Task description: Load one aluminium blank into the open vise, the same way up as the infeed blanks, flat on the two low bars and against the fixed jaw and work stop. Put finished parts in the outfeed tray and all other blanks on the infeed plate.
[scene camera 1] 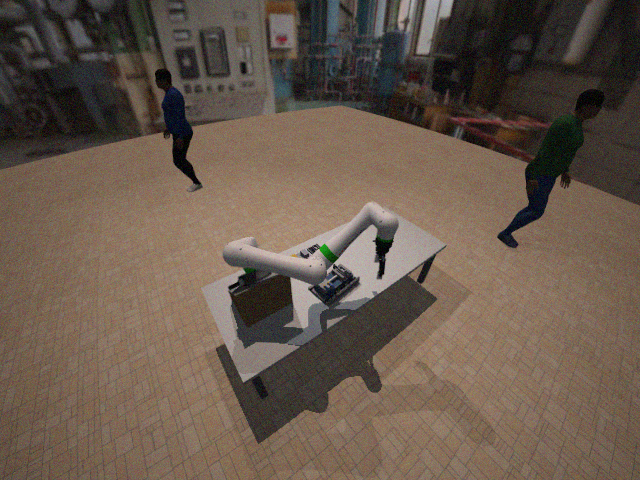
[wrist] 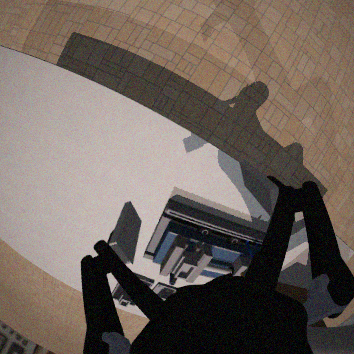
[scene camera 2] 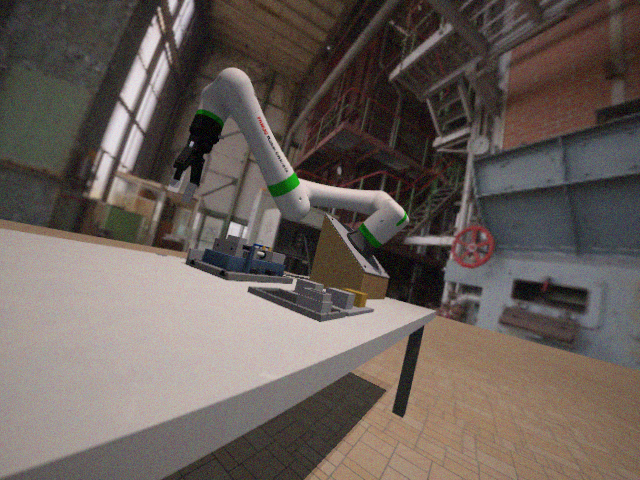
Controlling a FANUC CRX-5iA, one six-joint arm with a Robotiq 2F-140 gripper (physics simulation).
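Places are measured from the arm's base along level axes (x ahead, y left, z up), in millimetres.
Pixels of known places: gripper, fingertip midpoint: (scene camera 1: pixel 377 270) (wrist: pixel 187 193) (scene camera 2: pixel 179 197); arm's base at its link origin: (scene camera 1: pixel 259 278) (scene camera 2: pixel 357 246).
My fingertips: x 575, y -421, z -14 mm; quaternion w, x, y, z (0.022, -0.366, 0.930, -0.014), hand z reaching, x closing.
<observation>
Ahead of a thing's pixels: the offset from my fingertips to its middle. "*": to the spot under its first point. Level surfaces: height alone.
My gripper (scene camera 1: pixel 381 267) (scene camera 2: pixel 182 188) (wrist: pixel 187 193) is open and empty, high above the table, to one side of the vise. The vise {161 mm back, 203 mm left, 145 mm down} (scene camera 1: pixel 336 284) (scene camera 2: pixel 222 259) (wrist: pixel 212 257) has a blue body and grey jaws on a dark base; whether a blank lies between the jaws is too small to tell. Grey blanks {122 mm back, 554 mm left, 169 mm down} (scene camera 2: pixel 340 298) stand on the infeed plate (scene camera 2: pixel 305 312), beside a yellow block {212 mm back, 561 mm left, 169 mm down} (scene camera 2: pixel 356 297). The dark outfeed tray {* 24 mm ahead, 444 mm left, 182 mm down} (scene camera 2: pixel 263 291) adjoins the plate. The arm partly hides both in the scene camera 1 view; the gripper body partly hides them in the wrist view.
The arm's brown pedestal (scene camera 1: pixel 263 302) (scene camera 2: pixel 336 258) stands on the white table {195 mm down} (scene camera 1: pixel 413 235) (scene camera 2: pixel 129 330) (wrist: pixel 85 150) near the vise and infeed plate. The forearm passes over the table between them in the scene camera 1 view. Two people (scene camera 1: pixel 175 116) (scene camera 1: pixel 555 149) are on the floor away from the table.
</observation>
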